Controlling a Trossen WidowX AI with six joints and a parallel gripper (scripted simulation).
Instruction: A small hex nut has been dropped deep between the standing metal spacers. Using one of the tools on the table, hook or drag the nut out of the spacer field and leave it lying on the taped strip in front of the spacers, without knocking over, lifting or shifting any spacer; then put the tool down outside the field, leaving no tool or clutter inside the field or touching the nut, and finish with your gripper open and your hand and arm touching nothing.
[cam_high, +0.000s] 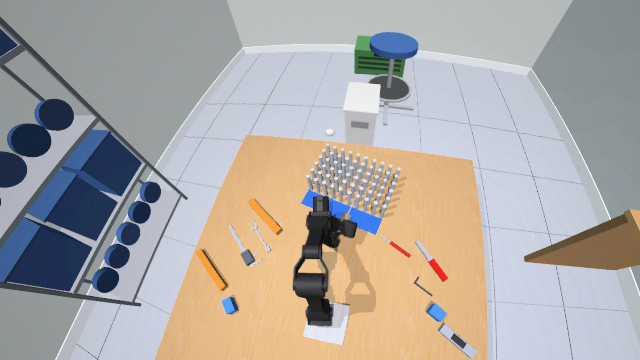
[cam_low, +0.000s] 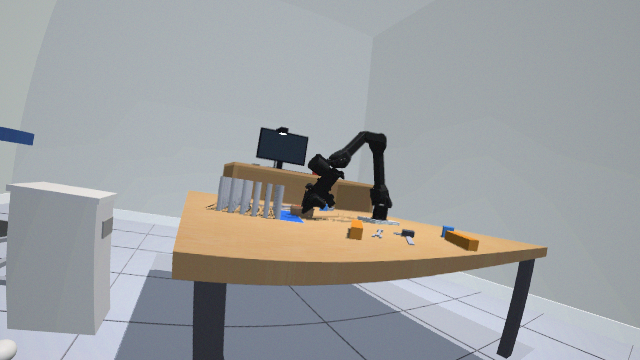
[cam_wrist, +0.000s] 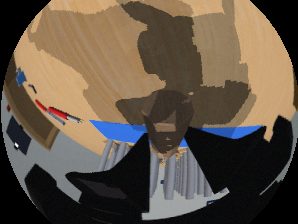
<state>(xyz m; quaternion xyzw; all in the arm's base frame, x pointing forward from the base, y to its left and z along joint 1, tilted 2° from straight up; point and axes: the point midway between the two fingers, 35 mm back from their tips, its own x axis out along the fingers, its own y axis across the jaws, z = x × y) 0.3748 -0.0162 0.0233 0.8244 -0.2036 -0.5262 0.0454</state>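
Right now the blue taped strip is 7 cm ahead of my gripper tip, 2 cm to the left of it and 2 cm below it. From my gripper tip the other things lie so: red screwdriver: 6 cm behind, 21 cm to the right, 1 cm below; brown-handled hook tool: 10 cm ahead, 3 cm to the right; small wrench: 10 cm behind, 36 cm to the left, 2 cm below.
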